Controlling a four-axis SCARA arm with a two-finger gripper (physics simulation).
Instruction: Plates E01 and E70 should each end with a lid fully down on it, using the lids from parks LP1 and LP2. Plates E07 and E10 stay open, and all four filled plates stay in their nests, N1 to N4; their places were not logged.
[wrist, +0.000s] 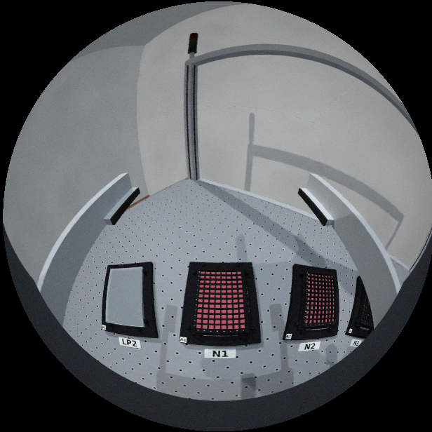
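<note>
My gripper (218, 176) is open and empty, its two fingers wide apart at left and right, above the table. A pale grey lid (125, 296) lies in the black park labelled LP2 (153, 320) at the lower left. A plate with red wells (221, 300) sits in nest N1 (189, 320) at the lower middle. Another plate with red wells (321, 297) sits in nest N2 (294, 305) to its right. A third plate (367, 300) shows in part in nest N3 (354, 320), partly hidden by the right finger. N4 and LP1 do not show. No plate numbers are readable.
The perforated table top (200, 230) runs back to a corner with an upright post (192, 120) carrying a signal light (193, 43). A curved-looking grey beam (280, 49) runs right from the post. Shadows fall across the table and wall.
</note>
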